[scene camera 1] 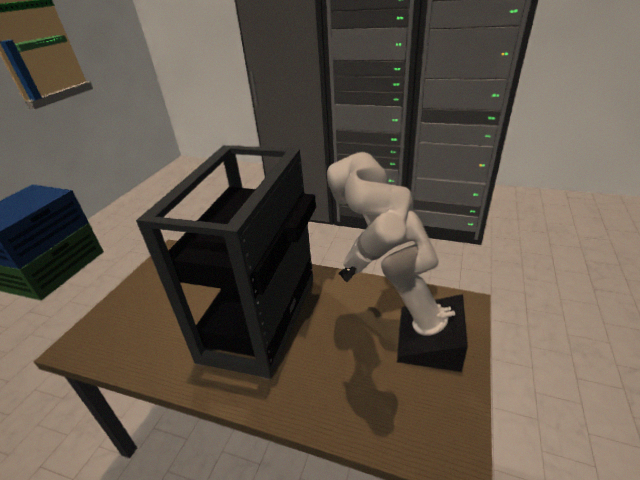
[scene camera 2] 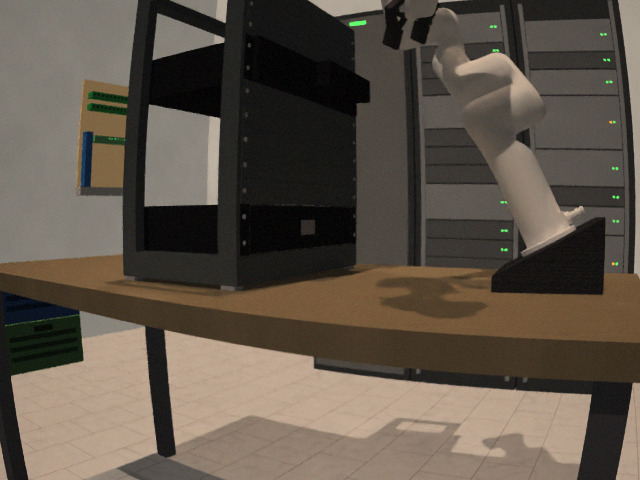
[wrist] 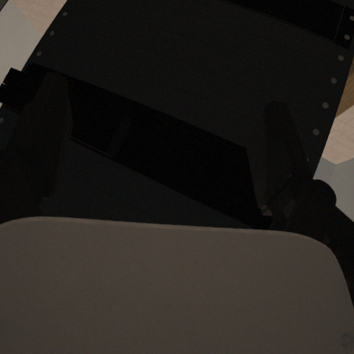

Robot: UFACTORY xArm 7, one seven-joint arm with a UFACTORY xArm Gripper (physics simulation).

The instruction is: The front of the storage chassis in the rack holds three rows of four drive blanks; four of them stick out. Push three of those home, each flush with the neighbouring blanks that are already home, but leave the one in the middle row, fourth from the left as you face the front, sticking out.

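Frame: origin at the arm's base, x ahead, y left, z up, level; metres.
Where they show: gripper, between the fingertips: (scene camera 2: 404, 44); arm's base, origin of its link: (scene camera 1: 430, 321) (scene camera 2: 549, 243).
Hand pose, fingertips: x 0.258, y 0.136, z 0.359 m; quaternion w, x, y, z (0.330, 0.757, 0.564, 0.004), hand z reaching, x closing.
Things, the pixels of their top centre, and the offset from my fingertips. "spot": a spot on its surface instead. Level surfaces: height alone.
- storage chassis, a spot on its surface: (scene camera 2: 289, 67) (scene camera 1: 274, 257) spot: 0.238 m ahead, 0.028 m right, 0.021 m down
- lower black unit with a grey label, a spot on its surface: (scene camera 2: 308, 227) (scene camera 1: 292, 305) spot: 0.241 m ahead, 0.137 m right, 0.337 m down
- wooden table, height of its surface: 0.440 m down
The rack (scene camera 1: 248, 310) (scene camera 2: 232, 155) stands on the table, its front toward the arm. The storage chassis (scene camera 1: 273, 258) (scene camera 2: 289, 67) (wrist: 175, 150) is a black band across its upper part. Dark blocky parts stand out from the chassis front in both scene views, one near the middle (scene camera 1: 298, 227) (scene camera 2: 326, 72) and more toward the far end. The rows and single blanks are too dark to tell apart, so which blanks stick out is unclear. My gripper (scene camera 1: 347, 272) (scene camera 2: 408, 38) (wrist: 166, 109) is open and empty, in front of the rack and apart from it.
A lower black unit with a grey label (scene camera 1: 293, 303) (scene camera 2: 308, 227) sits at the rack's bottom. The wooden table (scene camera 1: 320, 403) (scene camera 2: 310, 310) carries the rack and the arm's black wedge base (scene camera 1: 434, 356) (scene camera 2: 558, 268). Tall server cabinets (scene camera 1: 289, 77) (scene camera 2: 382, 155) stand behind.
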